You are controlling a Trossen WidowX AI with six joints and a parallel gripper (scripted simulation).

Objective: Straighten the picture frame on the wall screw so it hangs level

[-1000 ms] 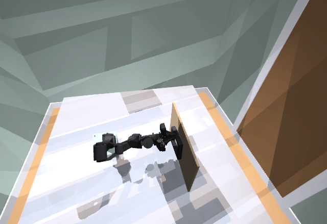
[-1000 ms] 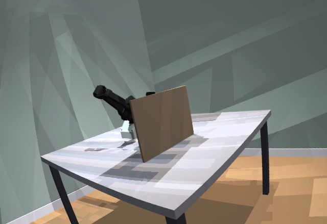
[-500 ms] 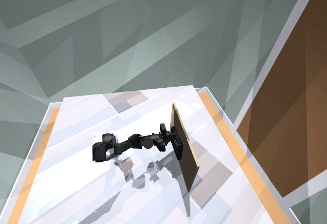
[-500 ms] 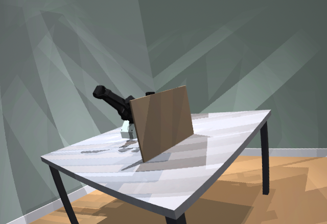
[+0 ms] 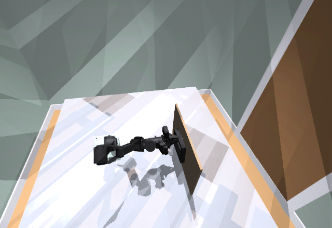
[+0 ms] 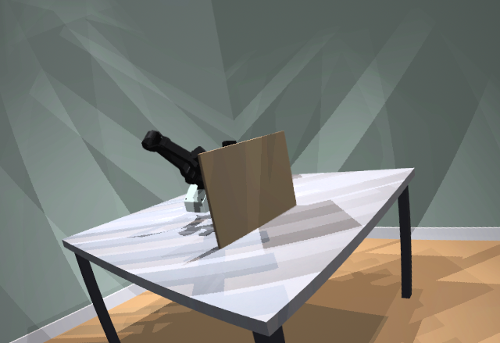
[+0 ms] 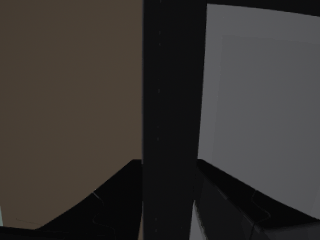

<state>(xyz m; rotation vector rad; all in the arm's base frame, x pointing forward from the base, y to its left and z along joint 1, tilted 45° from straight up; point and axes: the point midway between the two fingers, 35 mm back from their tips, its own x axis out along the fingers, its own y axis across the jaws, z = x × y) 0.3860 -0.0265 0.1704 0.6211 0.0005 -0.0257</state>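
My gripper tip is 10 mm short of the dark picture frame, 10 mm to the left of it and 50 mm above it. From my gripper tip the other things lie so: brown wall board (20 mm ahead, 10 mm to the right, 70 mm below).
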